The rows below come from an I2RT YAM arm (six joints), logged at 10 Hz.
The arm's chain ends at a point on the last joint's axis. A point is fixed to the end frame.
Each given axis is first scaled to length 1.
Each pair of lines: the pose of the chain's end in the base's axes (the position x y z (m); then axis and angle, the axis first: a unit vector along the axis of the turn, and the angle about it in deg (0 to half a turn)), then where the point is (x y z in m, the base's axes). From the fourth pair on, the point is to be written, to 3 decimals.
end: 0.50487 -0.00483 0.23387 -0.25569 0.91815 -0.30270 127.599
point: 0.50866 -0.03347 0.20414
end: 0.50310 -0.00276 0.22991 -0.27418 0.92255 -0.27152 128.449
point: 0.50701 -0.03032 0.19919
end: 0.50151 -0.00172 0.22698 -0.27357 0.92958 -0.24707 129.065
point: 0.50493 -0.02807 0.19516
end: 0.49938 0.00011 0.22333 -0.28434 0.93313 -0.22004 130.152
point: 0.502 -0.025 0.191
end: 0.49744 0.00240 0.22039 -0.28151 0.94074 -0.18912 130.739
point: 0.500 -0.021 0.186
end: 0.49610 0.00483 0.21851 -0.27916 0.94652 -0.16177 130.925
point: 0.498 -0.017 0.183
